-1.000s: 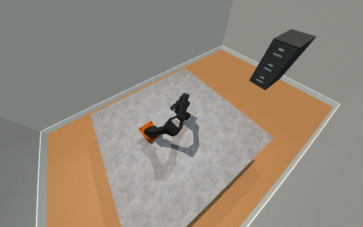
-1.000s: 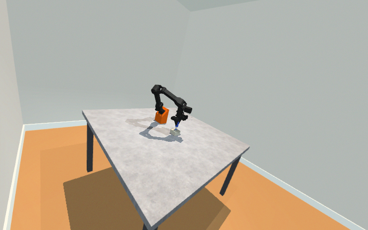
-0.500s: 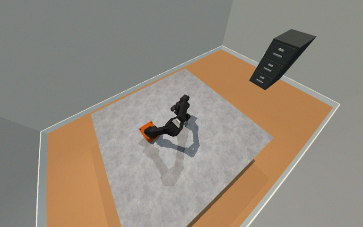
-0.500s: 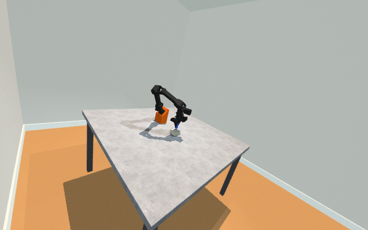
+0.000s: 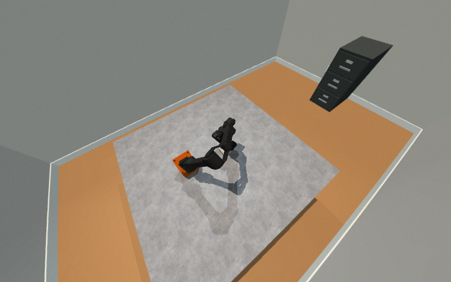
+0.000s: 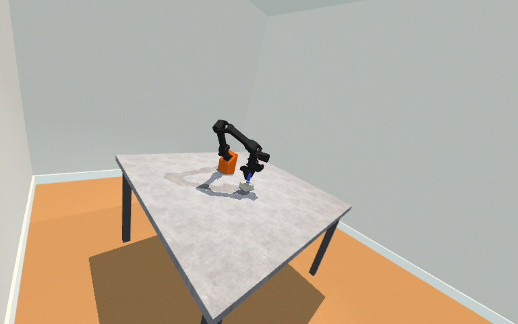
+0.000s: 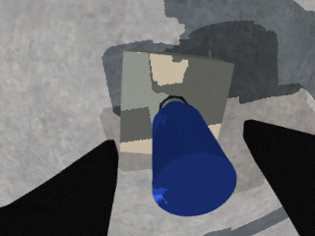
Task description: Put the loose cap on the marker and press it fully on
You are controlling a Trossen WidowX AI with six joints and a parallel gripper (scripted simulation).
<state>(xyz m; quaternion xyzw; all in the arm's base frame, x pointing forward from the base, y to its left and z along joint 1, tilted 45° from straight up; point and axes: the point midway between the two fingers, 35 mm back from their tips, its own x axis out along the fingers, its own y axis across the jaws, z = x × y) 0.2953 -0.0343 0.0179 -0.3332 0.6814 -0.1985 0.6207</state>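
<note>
The blue cap is 10 mm above my gripper tip. The rest, counted from my gripper tip: holder block 60 mm below.
</note>
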